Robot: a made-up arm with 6 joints. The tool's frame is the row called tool.
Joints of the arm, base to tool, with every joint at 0 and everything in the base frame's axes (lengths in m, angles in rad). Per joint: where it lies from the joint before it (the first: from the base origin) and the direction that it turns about. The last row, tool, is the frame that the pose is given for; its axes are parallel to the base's.
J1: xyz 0 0 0.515 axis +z
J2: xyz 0 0 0 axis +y
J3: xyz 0 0 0.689 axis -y
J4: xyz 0 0 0 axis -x
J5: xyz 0.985 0 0 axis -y
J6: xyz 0 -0.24 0 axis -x
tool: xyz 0 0 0
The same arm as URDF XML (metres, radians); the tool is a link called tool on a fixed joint. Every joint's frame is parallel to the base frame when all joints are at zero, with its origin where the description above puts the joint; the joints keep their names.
<robot name="arm">
<link name="base_link"/>
<link name="link1"/>
<link name="link2"/>
<link name="link3"/>
<link name="link4"/>
<link name="link5"/>
<link name="link6"/>
<link name="tool"/>
<joint name="J1" type="continuous"><parent link="base_link"/><child link="link1"/><origin xyz="0 0 0.515"/><axis xyz="0 0 1"/></joint>
<joint name="J2" type="continuous"><parent link="link1"/><child link="link2"/><origin xyz="0 0 0"/><axis xyz="0 1 0"/></joint>
<joint name="J3" type="continuous"><parent link="link2"/><child link="link3"/><origin xyz="0 0 0.689"/><axis xyz="0 -1 0"/></joint>
<joint name="J4" type="continuous"><parent link="link3"/><child link="link4"/><origin xyz="0 0 0"/><axis xyz="-1 0 0"/></joint>
<joint name="J5" type="continuous"><parent link="link4"/><child link="link5"/><origin xyz="0.985 0 0"/><axis xyz="0 -1 0"/></joint>
<joint name="J6" type="continuous"><parent link="link5"/><child link="link6"/><origin xyz="0 -0.24 0"/><axis xyz="-1 0 0"/></joint>
<joint name="tool_joint" type="fixed"><parent link="link6"/><child link="tool"/><origin xyz="0 0 0"/></joint>
</robot>

